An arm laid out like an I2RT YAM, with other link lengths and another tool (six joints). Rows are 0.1 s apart.
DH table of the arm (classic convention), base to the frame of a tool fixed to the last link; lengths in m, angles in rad. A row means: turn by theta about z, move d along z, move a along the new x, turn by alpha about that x. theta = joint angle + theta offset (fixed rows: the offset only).
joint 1: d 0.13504  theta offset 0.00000  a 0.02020  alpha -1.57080
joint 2: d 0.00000  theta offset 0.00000  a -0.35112  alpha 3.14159
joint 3: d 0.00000  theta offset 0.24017  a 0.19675  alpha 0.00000
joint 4: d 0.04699  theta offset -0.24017  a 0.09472  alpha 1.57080
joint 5: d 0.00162  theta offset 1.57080  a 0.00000  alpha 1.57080
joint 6: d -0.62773  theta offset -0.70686  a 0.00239  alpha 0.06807
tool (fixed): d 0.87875  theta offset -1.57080  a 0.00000  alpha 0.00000
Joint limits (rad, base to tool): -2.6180..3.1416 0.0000..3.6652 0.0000..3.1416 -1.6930..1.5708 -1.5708..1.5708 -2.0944..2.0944
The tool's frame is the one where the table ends.
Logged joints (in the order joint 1, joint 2, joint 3, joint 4, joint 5, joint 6), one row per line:
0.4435, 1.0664, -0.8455, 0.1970, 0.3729, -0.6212
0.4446, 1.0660, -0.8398, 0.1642, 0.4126, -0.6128
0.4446, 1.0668, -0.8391, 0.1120, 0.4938, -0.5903
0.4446, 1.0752, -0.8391, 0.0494, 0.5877, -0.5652
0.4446, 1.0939, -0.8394, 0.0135, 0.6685, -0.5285
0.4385, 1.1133, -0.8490, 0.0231, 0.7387, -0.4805
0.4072, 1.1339, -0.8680, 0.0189, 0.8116, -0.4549
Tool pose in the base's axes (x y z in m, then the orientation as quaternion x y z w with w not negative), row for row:
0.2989, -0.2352, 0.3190, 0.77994, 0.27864, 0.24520, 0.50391
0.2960, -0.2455, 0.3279, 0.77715, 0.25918, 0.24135, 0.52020
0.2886, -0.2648, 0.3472, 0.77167, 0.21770, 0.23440, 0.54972
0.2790, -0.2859, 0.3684, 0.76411, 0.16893, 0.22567, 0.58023
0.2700, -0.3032, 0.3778, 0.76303, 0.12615, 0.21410, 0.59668
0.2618, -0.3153, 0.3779, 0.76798, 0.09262, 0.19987, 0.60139
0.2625, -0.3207, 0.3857, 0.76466, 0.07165, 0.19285, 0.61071
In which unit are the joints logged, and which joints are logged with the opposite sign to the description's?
The joints are logged in radians. Opposite sign: joint 1, joint 3, joint 4.
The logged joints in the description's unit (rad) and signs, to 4 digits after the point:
-0.4435, 1.0664, 0.8455, -0.1970, 0.3729, -0.6212
-0.4446, 1.0660, 0.8398, -0.1642, 0.4126, -0.6128
-0.4446, 1.0668, 0.8391, -0.1120, 0.4938, -0.5903
-0.4446, 1.0752, 0.8391, -0.0494, 0.5877, -0.5652
-0.4446, 1.0939, 0.8394, -0.0135, 0.6685, -0.5285
-0.4385, 1.1133, 0.8490, -0.0231, 0.7387, -0.4805
-0.4072, 1.1339, 0.8680, -0.0189, 0.8116, -0.4549

